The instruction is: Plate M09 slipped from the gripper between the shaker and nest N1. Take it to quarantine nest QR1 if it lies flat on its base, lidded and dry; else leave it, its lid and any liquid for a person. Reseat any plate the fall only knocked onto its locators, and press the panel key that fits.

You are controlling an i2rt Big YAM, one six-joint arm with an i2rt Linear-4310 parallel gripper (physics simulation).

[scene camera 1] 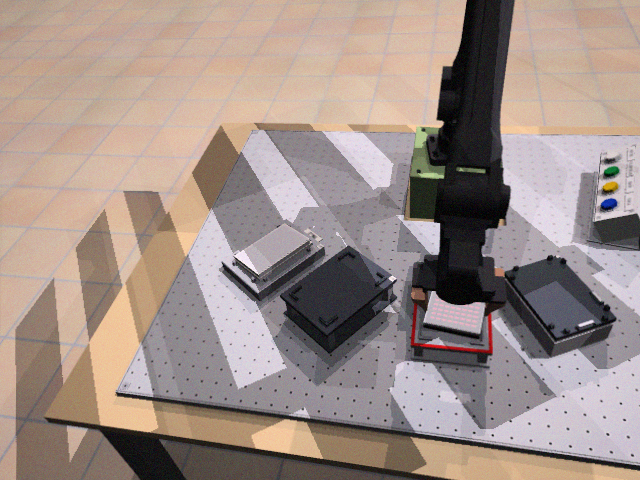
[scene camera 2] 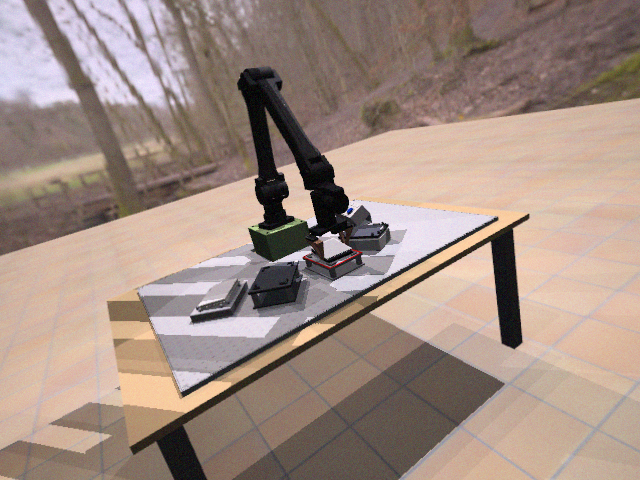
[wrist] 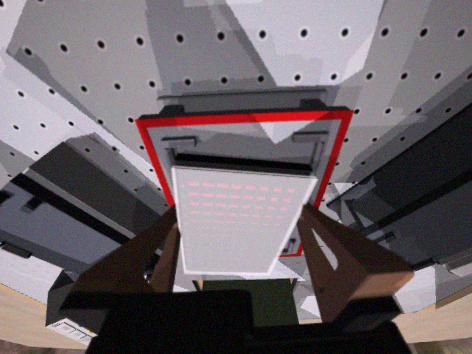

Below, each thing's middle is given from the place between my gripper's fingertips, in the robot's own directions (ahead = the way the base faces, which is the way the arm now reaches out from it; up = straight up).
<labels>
The red frame (wrist: 346,115) lies 1 cm behind my hand. From my hand the other things lie so: well plate with pink wells (wrist: 180,156): 2 cm behind, 1 cm to the left, 1 cm above; dark station (scene camera 1: 560,310): 2 cm behind, 16 cm to the left, 1 cm below.
</labels>
